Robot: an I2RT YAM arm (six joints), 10 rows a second.
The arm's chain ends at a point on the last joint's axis. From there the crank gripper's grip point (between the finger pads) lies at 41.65 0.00 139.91 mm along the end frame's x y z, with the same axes.
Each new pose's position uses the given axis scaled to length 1; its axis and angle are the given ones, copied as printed.
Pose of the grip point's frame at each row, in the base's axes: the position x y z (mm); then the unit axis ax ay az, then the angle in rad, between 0 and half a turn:
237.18 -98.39 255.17 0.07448 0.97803 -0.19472 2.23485
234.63 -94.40 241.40 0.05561 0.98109 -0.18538 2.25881
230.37 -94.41 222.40 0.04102 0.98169 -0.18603 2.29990
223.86 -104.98 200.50 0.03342 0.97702 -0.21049 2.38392
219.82 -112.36 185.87 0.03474 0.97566 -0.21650 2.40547
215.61 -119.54 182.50 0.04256 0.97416 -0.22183 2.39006
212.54 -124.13 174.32 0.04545 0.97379 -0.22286 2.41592
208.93 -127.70 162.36 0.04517 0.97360 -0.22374 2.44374
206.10 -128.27 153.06 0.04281 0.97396 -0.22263 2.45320
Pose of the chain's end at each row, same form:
158.00 -45.63 365.88 0.07448 0.97803 -0.19472 2.23485
157.19 -44.54 354.65 0.05561 0.98109 -0.18538 2.25881
157.35 -44.57 338.56 0.04102 0.98169 -0.18603 2.29990
161.79 -48.41 319.91 0.03342 0.97702 -0.21049 2.38392
160.78 -54.05 305.97 0.03474 0.97566 -0.21650 2.40547
155.14 -59.83 301.19 0.04256 0.97416 -0.22183 2.39006
155.61 -63.90 294.49 0.04545 0.97379 -0.22286 2.41592
155.66 -67.06 283.99 0.04517 0.97360 -0.22374 2.44374
153.92 -67.89 275.29 0.04281 0.97396 -0.22263 2.45320

